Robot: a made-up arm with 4 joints.
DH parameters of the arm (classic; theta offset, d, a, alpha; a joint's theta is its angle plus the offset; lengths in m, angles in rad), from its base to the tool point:
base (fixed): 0.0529 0 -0.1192 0
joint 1: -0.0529 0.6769 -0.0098 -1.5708
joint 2: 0 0.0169 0.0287 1.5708
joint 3: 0 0.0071 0.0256 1.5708
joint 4: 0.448 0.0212 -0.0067 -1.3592
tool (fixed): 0.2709 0.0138 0 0
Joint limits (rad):
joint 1: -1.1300..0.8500
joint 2: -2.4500..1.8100
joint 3: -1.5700..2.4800
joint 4: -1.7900..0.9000
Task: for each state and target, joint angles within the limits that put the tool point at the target. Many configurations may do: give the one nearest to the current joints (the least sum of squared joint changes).
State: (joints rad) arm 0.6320 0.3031 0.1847 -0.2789
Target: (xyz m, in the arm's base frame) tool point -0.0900 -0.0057 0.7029
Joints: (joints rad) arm 0.3484 -0.1780 -0.1480 -0.2472
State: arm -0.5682 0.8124 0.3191 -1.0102
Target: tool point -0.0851 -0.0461 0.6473
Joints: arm -0.9505 0.7645 0.3475 -1.2094
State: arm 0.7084 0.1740 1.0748 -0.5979
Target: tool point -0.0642 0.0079 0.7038
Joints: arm -0.1352 -0.0752 0.8705 -0.9541
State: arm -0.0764 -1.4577 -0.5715 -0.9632
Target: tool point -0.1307 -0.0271 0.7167
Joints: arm 0.1601 -1.1122 -0.7016 -0.9750
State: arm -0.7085 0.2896 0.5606 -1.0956
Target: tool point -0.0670 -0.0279 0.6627
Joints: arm -0.5391 0.5499 0.4944 -0.9564
